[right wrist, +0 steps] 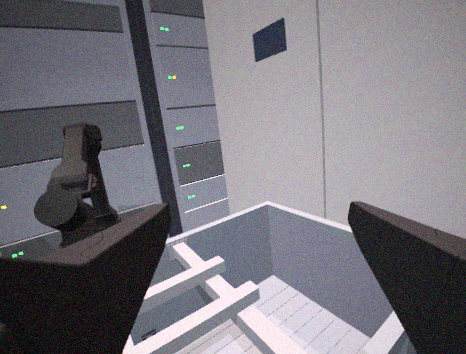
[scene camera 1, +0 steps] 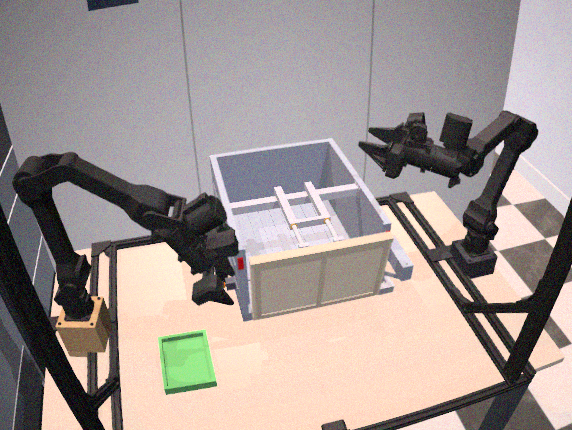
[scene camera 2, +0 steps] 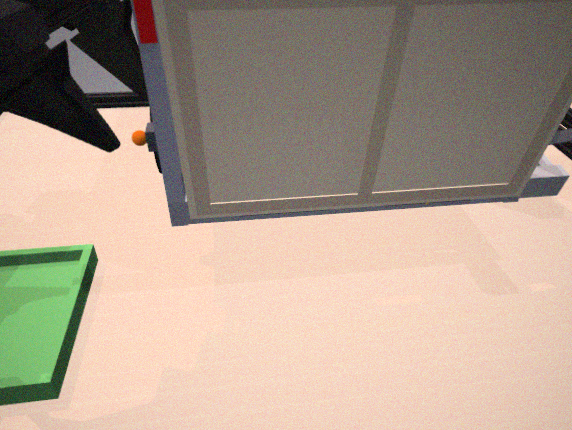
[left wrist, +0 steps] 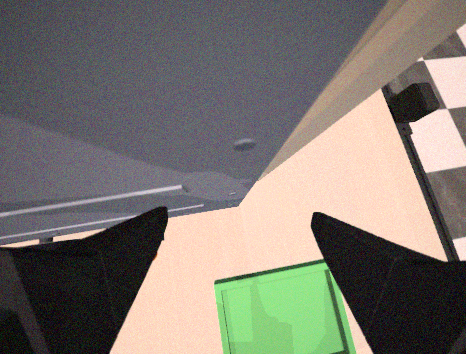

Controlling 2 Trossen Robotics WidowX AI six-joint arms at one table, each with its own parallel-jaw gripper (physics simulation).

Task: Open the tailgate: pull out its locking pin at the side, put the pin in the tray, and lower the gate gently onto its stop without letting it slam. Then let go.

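Places are measured from the left arm's base along level axes (x left, y back, z up), in millimetres.
Pixels of known places: left gripper, fingertip midpoint: (scene camera 1: 233, 289) (scene camera 2: 136, 121) (left wrist: 240, 216); right gripper, fingertip midpoint: (right wrist: 258, 211) (scene camera 1: 363, 136); left arm's base at its link origin: (scene camera 1: 79, 311); right arm's base at its link origin: (scene camera 1: 475, 248).
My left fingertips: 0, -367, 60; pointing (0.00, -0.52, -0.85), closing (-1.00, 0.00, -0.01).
Observation:
Ahead of a thing's pixels: the offset from my left fingertips to its top centre, as dx, dy, dz. "spot": to the spot under its first point.
The tailgate (scene camera 1: 320, 280) (scene camera 2: 290, 100) stands upright, closing the near end of the grey trailer box. The locking pin's orange ball (scene camera 2: 139, 138) sticks out from a small bracket low on the gate's left side; a sliver of orange shows by a finger in scene camera 1. The green tray @(-67, +120, -148) (scene camera 1: 191, 389) (scene camera 2: 75, 325) (left wrist: 270, 272) lies on the table and its visible inside is empty. My left gripper (scene camera 1: 232, 290) (left wrist: 240, 216) is open and empty beside the pin; one finger mostly hides the pin in the left wrist view. My right gripper (scene camera 1: 365, 136) (right wrist: 258, 211) is open, high beside the box.
The trailer box @(spot: +397, -98, +39) (scene camera 1: 272, 172) (right wrist: 310, 270) has a crossbar and two long bars @(spot: +129, -119, +118) (scene camera 1: 285, 205) inside, with rods reaching the gate. A grey block @(spot: +13, -355, +54) (scene camera 1: 400, 257) juts out at its right. Black rails (scene camera 1: 116, 350) frame the table; dark posts slant up at both sides.

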